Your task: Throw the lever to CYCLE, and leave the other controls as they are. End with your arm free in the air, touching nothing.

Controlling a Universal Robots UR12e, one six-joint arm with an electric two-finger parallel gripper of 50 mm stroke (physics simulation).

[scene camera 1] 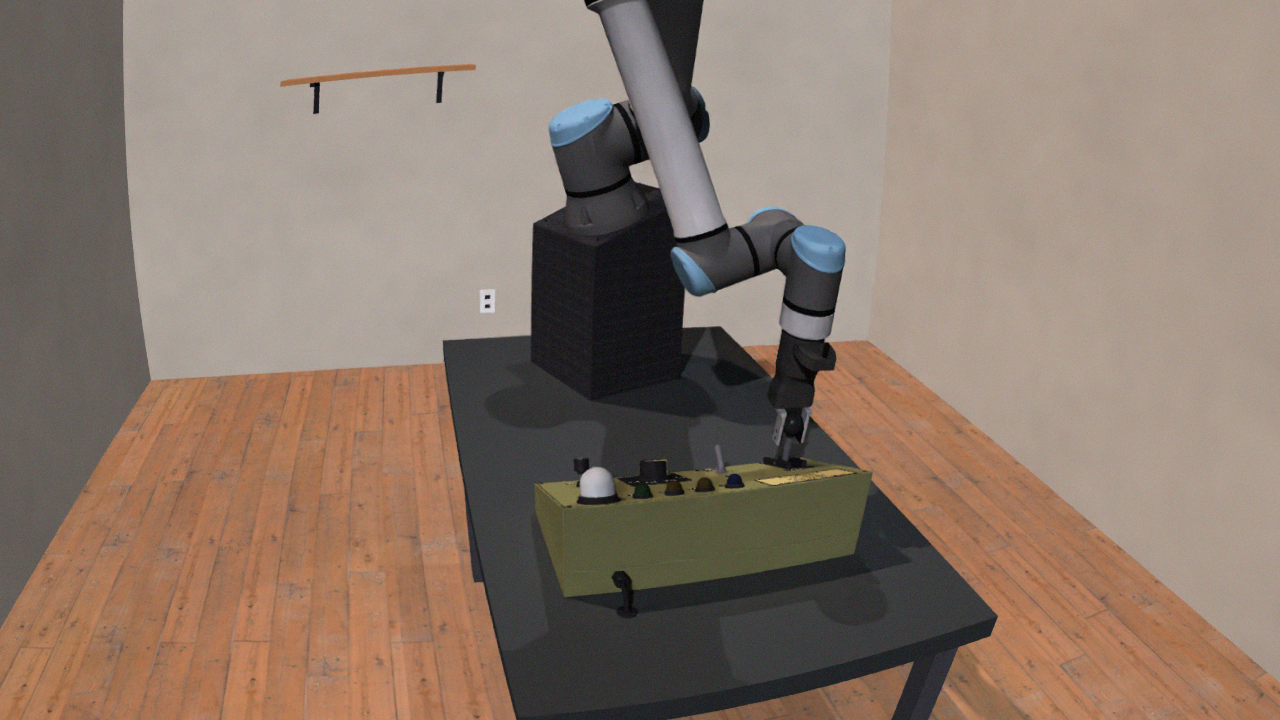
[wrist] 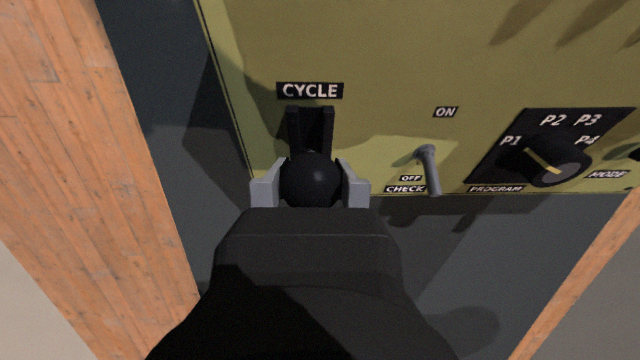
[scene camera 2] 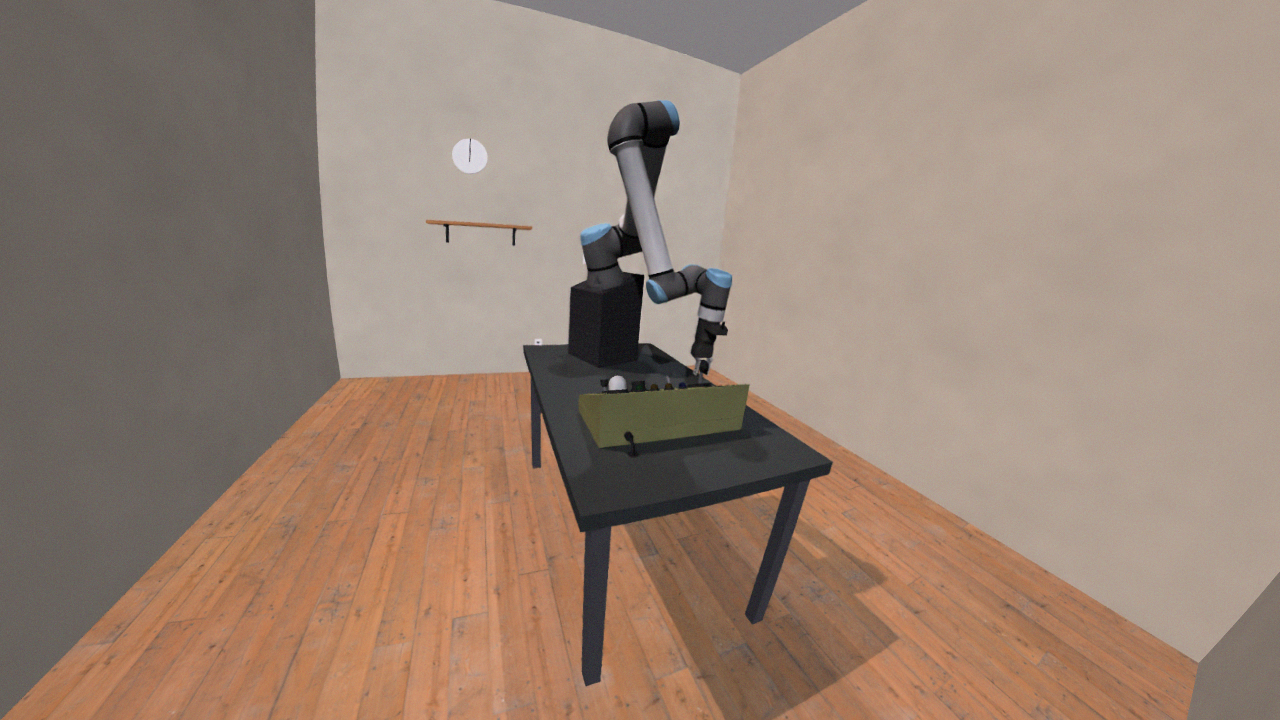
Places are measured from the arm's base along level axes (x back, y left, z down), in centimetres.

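Where they show: gripper, fingertip midpoint: (scene camera 1: 787, 440) (wrist: 311, 170) (scene camera 2: 700, 374); arm's base, link origin: (scene camera 1: 607, 215) (scene camera 2: 606, 283).
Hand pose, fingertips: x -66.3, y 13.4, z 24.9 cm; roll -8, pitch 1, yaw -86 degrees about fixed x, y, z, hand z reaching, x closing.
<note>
Things, the pixels of their top centre, and the offset from my fingertips. "spot": a spot on its surface instead.
- lever's black ball knob, top centre: (wrist: 311, 203) (scene camera 1: 792, 412) (scene camera 2: 703, 359) dx -0.3, dy +0.0, dz -5.7 cm
- olive control panel, top centre: (scene camera 1: 705, 433) (scene camera 2: 665, 364) dx -4.9, dy -18.3, dz -6.3 cm
- CYCLE label, surface spot: (wrist: 310, 90) spot: dx -6.0, dy -0.3, dz +2.4 cm
- CHECK toggle, top centre: (wrist: 442, 181) (scene camera 1: 720, 448) dx +2.3, dy -11.8, dz +0.9 cm
- PROGRAM knob, top centre: (wrist: 573, 171) (scene camera 1: 654, 457) dx +2.2, dy -23.8, dz +1.0 cm
- white dome, surface spot: (scene camera 1: 597, 483) spot: dx -14.0, dy -38.4, dz -5.2 cm
- small black crank-like part, surface spot: (scene camera 1: 624, 592) spot: dx -20.6, dy -36.0, dz +10.7 cm
The lever's black ball knob (wrist: 311, 180) (scene camera 1: 793, 424) stands above its black slotted base (wrist: 311, 127) (scene camera 1: 785, 462) on the olive control panel (wrist: 380, 60) (scene camera 1: 707, 537) (scene camera 2: 671, 416). A CYCLE label (wrist: 310, 90) lies at the far end of the slot in the wrist view. The ball is at the other side of the slot from that label; the lever's lower end and any label there are hidden by the ball and my gripper. My gripper (wrist: 311, 170) (scene camera 1: 791, 429) (scene camera 2: 702, 367) is shut on the ball, one grey finger on each side.
Beside the lever are a CHECK toggle (wrist: 429, 170) (scene camera 1: 719, 459), tilted toward OFF, and a PROGRAM knob (wrist: 555, 160) (scene camera 1: 653, 469). A white dome (scene camera 1: 597, 483) and several small coloured caps stand along the panel. A small black crank-like part (scene camera 1: 624, 592) is at the panel's front.
</note>
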